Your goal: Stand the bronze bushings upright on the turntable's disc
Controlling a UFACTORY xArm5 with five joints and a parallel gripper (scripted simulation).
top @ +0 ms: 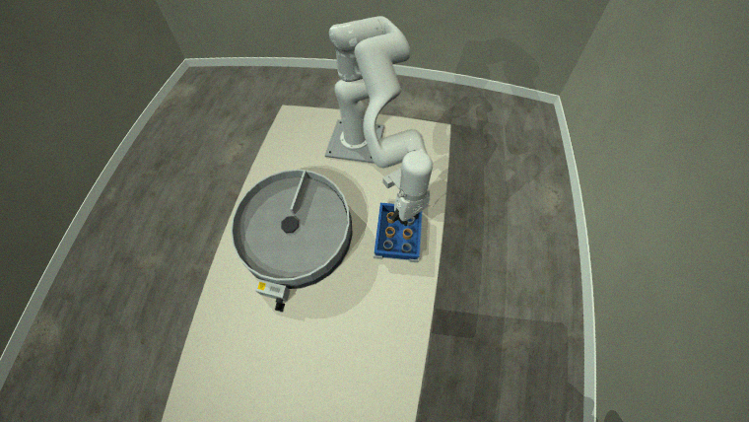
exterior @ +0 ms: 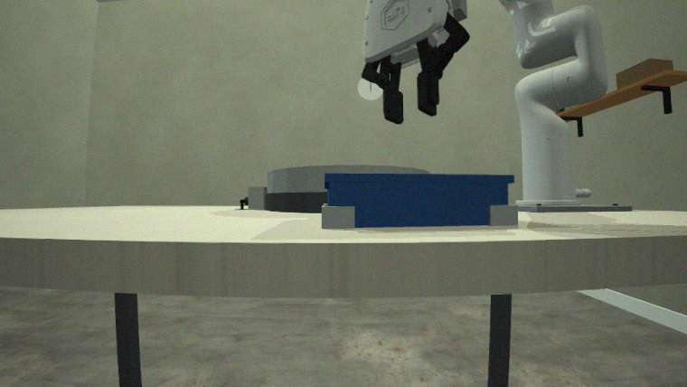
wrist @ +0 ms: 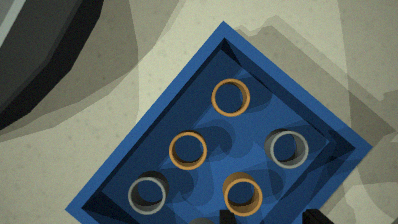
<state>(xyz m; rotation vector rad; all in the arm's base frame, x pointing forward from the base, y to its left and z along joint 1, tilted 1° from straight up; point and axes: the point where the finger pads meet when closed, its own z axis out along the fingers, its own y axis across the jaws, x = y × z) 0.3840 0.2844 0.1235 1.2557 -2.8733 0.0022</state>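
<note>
My hand is 1 cm short of the blue crate, 3 cm to the left of it and 12 cm above it. Round my hand: grey turntable disc 8 cm ahead, 39 cm to the right, 9 cm below.
</note>
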